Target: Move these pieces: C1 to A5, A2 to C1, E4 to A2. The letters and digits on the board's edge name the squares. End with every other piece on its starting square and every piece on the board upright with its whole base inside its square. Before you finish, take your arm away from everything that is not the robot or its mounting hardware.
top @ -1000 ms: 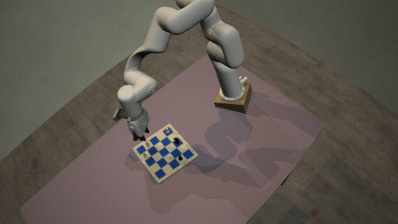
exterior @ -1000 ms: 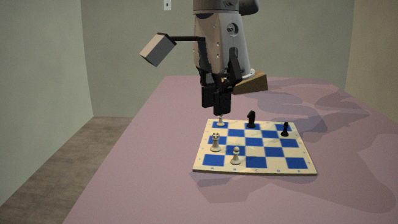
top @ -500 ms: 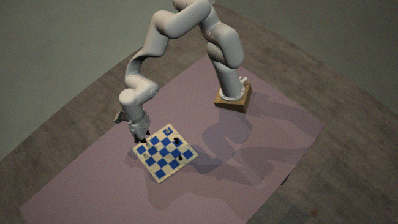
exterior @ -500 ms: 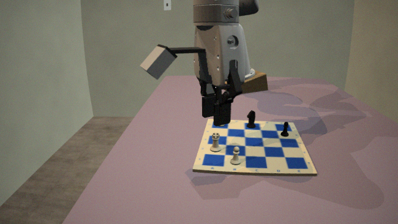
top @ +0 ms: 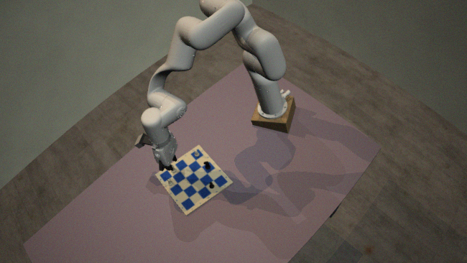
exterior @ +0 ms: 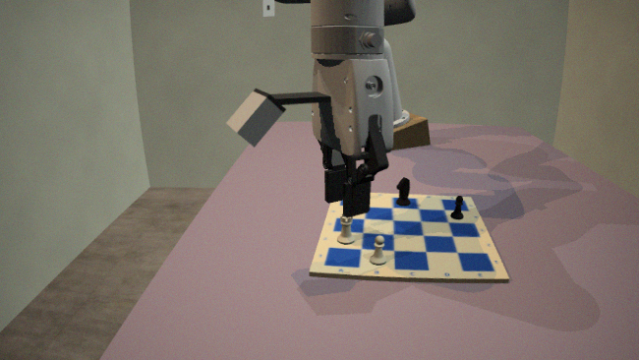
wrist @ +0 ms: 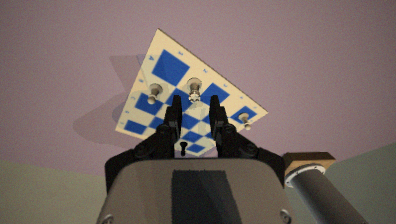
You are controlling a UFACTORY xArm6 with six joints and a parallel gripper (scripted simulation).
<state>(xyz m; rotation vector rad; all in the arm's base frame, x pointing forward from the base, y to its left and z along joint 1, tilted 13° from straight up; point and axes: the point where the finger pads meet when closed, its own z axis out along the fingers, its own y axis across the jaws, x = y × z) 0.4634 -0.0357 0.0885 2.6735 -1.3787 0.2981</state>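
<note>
Right now my hand is 5 cm above the white rook. Round my hand: black pawn 15 cm to the left, 7 cm behind, 5 cm below; chessboard 8 cm to the left, 7 cm below, 4 cm behind; black knight 11 cm behind, 7 cm to the left, 5 cm below.
</note>
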